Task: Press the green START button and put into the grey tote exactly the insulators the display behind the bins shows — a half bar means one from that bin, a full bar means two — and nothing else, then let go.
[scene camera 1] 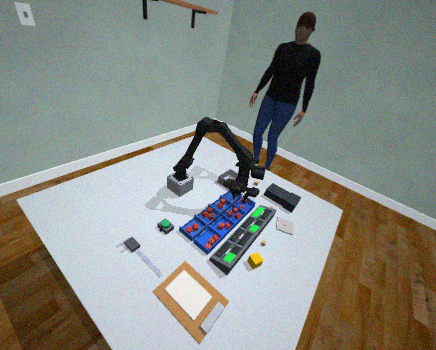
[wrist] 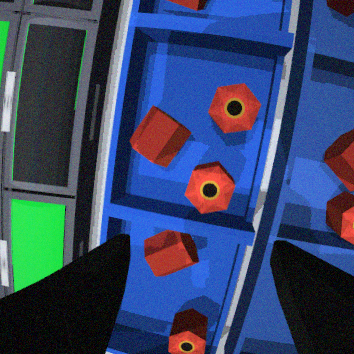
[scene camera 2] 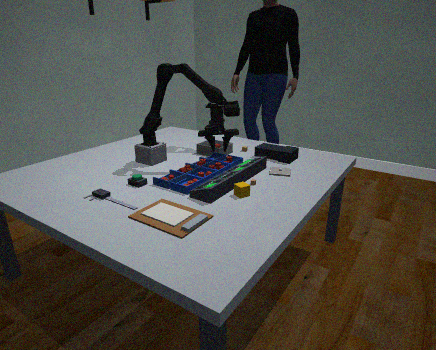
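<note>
My gripper [scene camera 1: 245,197] [scene camera 2: 219,151] [wrist: 201,248] is open and empty, fingertips above the far end of the display-side row of blue bins [scene camera 1: 191,235] [scene camera 2: 172,187] [wrist: 200,60]. In the wrist view a red insulator [wrist: 171,253] lies between the fingertips in image, below them in a bin with another insulator [wrist: 187,332]; the neighbouring bin holds three. The display [scene camera 1: 218,263] [scene camera 2: 200,193] [wrist: 71,240] shows three green bars; the far one looks longest in scene camera 1. The grey tote [scene camera 1: 220,178] [scene camera 2: 202,149] stands behind, with red visible inside. The START button [scene camera 1: 165,223] [scene camera 2: 137,177] is green.
A black box [scene camera 1: 282,197] [scene camera 2: 276,152] stands right of the tote. A yellow cube [scene camera 1: 255,260] [scene camera 2: 242,189] and a pale plate [scene camera 1: 285,226] [scene camera 2: 280,171] lie beyond the display. A clipboard [scene camera 1: 165,291] [scene camera 2: 145,219] and a caliper [scene camera 1: 132,244] [scene camera 2: 101,193] lie in front. A person [scene camera 1: 295,65] [scene camera 2: 270,45] stands behind.
</note>
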